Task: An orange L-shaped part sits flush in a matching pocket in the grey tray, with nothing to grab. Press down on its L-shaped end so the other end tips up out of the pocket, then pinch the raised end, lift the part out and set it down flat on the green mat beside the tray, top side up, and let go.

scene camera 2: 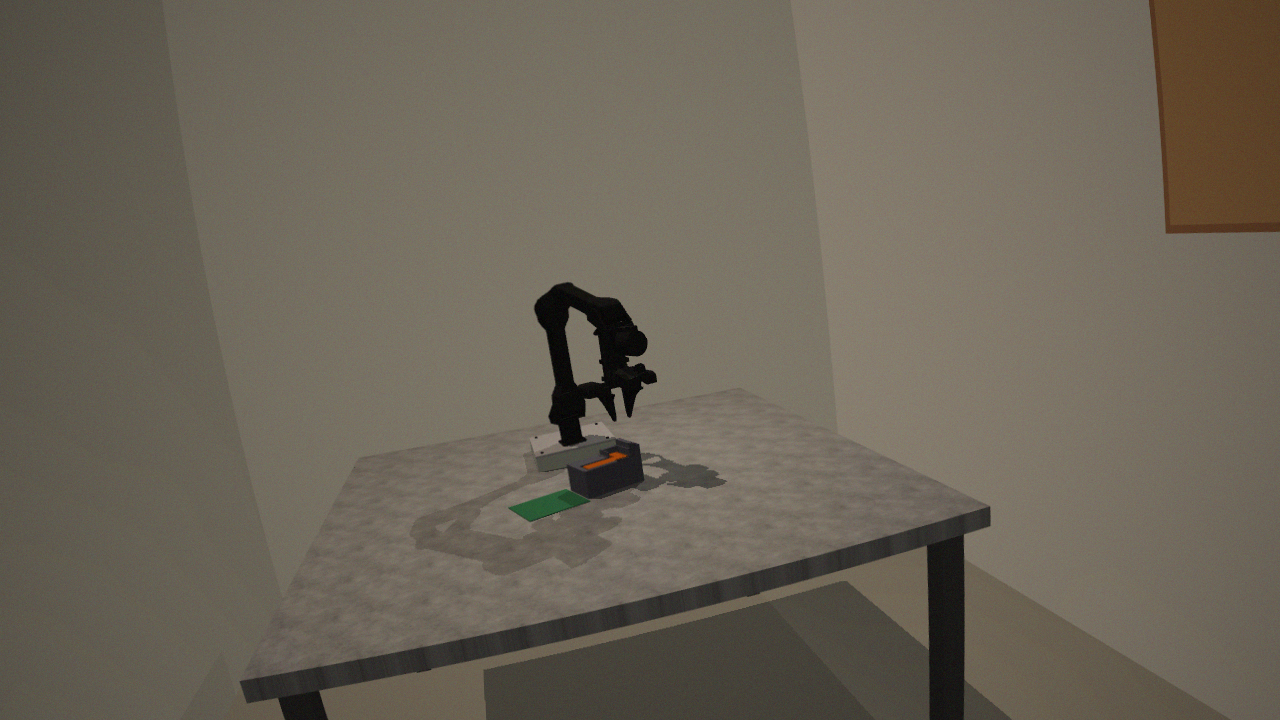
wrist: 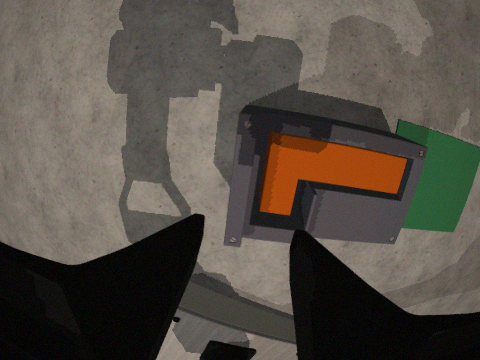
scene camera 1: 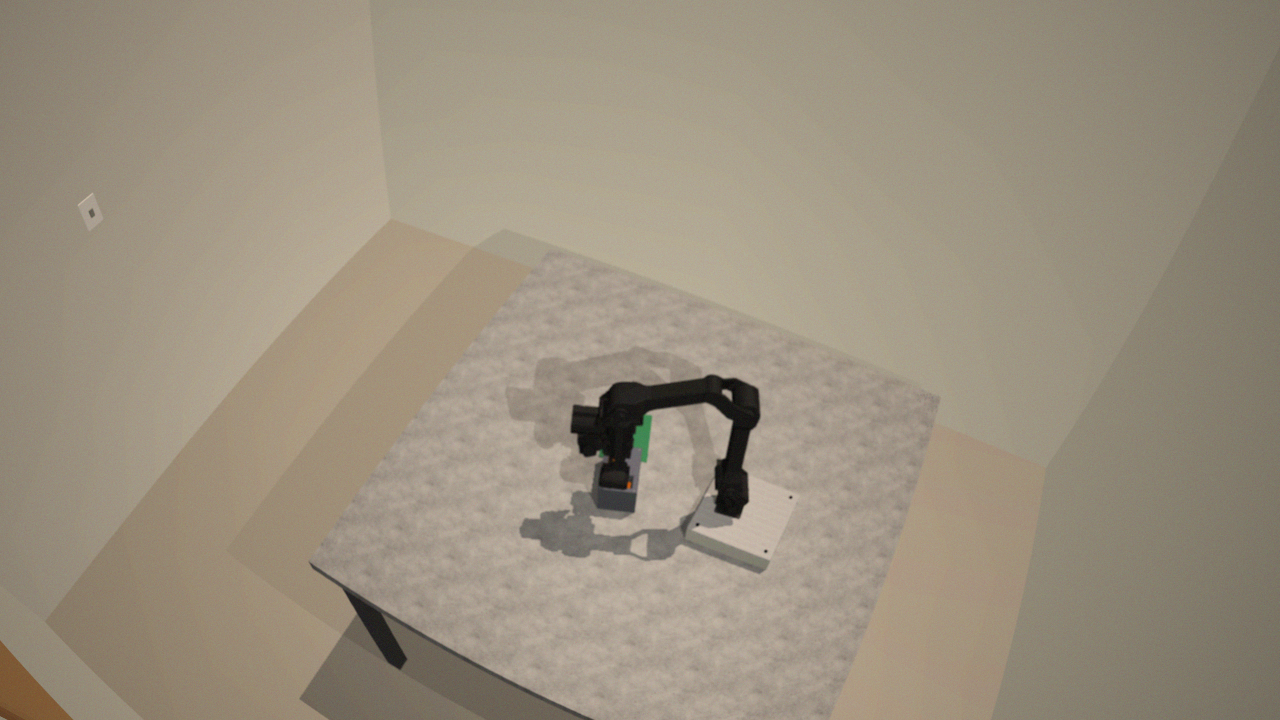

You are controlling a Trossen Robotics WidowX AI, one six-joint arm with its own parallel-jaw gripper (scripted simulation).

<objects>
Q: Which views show my gripper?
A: Scene camera 2, the wrist view and scene camera 1: all of them.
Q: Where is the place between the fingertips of my gripper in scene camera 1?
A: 616, 472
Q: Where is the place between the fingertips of my gripper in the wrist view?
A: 248, 232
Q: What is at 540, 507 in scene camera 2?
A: A green mat.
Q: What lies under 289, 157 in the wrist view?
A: An orange L-shaped part.
</objects>
